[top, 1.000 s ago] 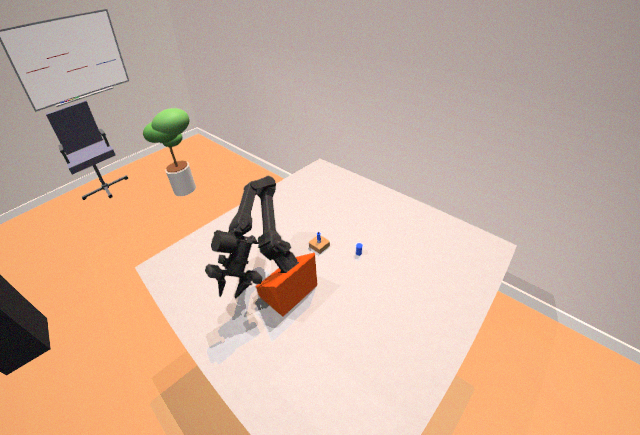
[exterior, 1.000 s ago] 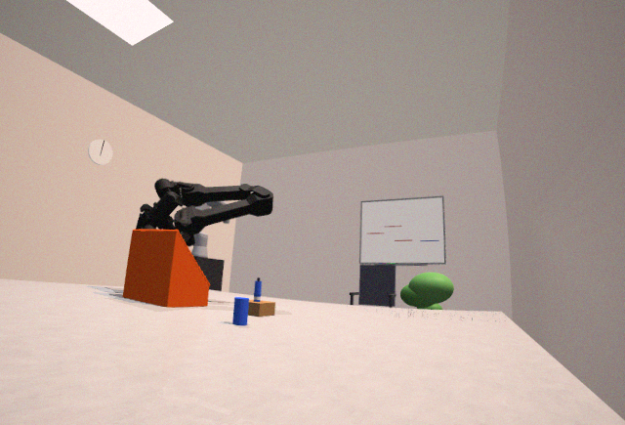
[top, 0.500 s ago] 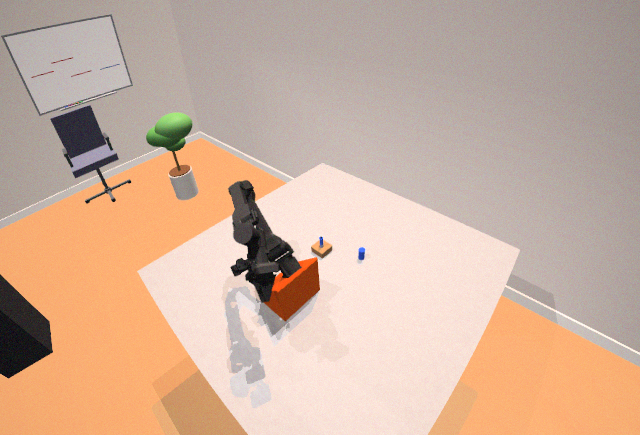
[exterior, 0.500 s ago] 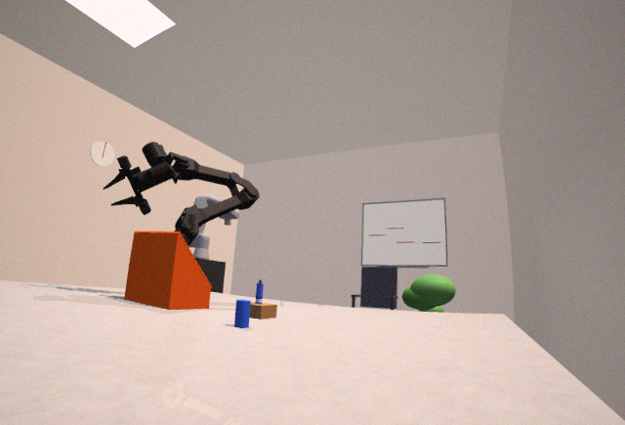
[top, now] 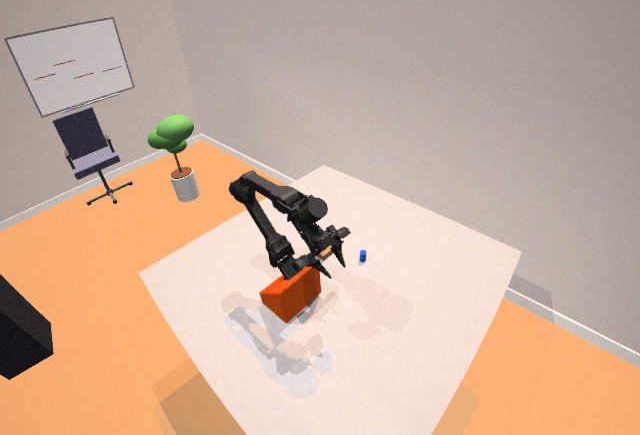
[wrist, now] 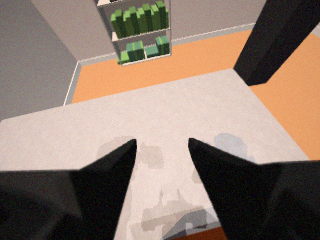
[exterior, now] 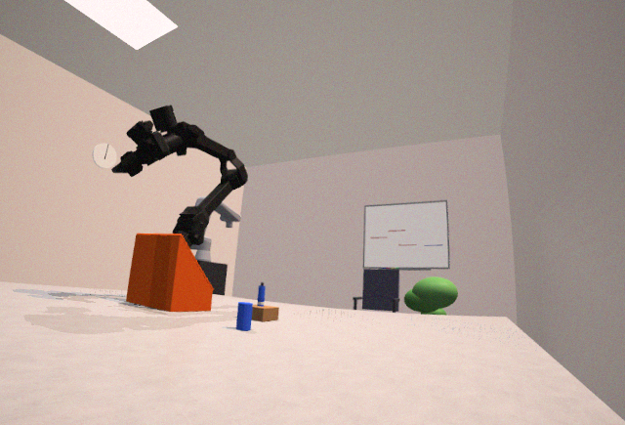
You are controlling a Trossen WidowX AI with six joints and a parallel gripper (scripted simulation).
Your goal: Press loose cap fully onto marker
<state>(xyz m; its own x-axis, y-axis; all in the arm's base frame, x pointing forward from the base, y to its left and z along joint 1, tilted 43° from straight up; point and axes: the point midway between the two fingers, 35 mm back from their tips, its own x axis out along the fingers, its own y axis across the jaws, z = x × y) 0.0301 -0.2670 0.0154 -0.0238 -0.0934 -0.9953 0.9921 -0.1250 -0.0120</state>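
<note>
My gripper tip is now 320 mm short of the blue cap, 300 mm above it and 160 mm to the right of it. Also, from my gripper tip: holder block 320 mm to the left, 310 mm below, 230 mm ahead.
</note>
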